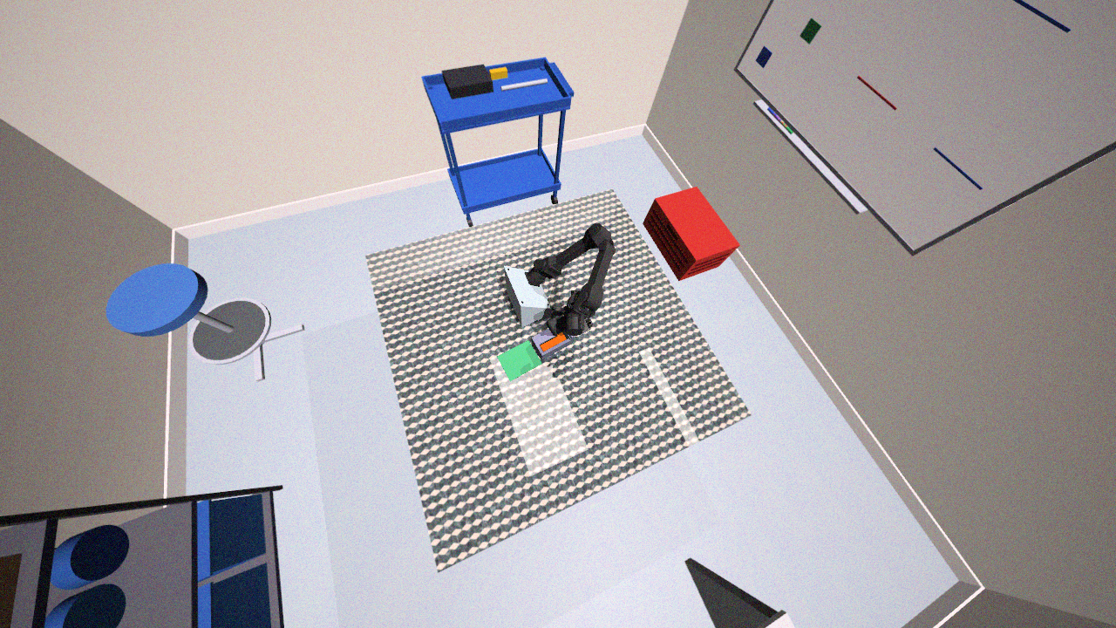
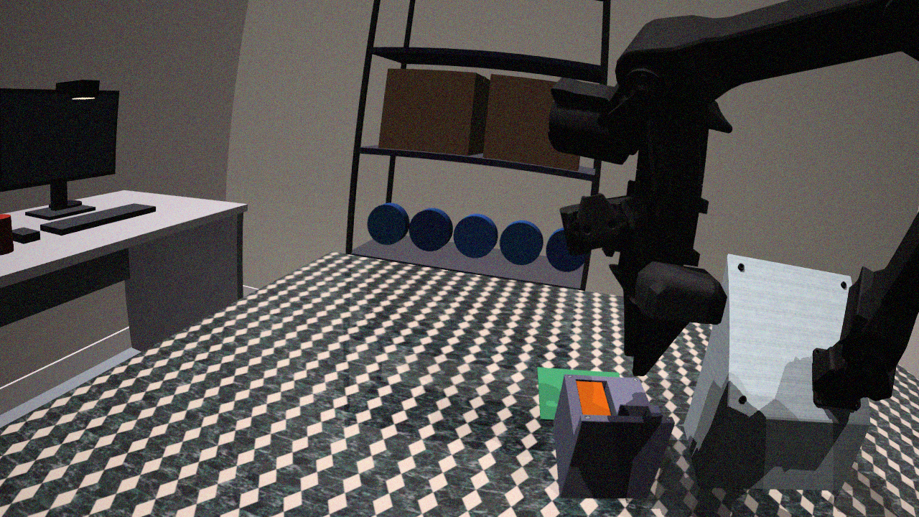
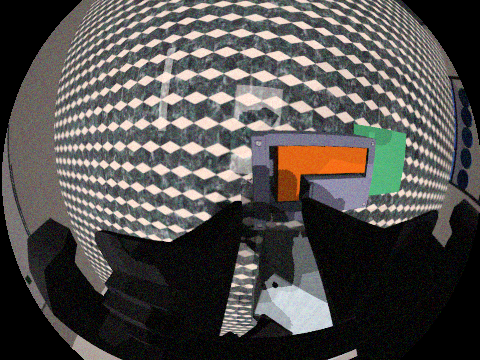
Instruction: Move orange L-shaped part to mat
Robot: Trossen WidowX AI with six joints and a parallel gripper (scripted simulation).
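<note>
Right now my gripper tip is 90 mm above the orange L-shaped part and 50 mm to the left of it. From my gripper tip the other things lie so: green mat (220 mm to the right, 150 mm below, 30 mm ahead).
</note>
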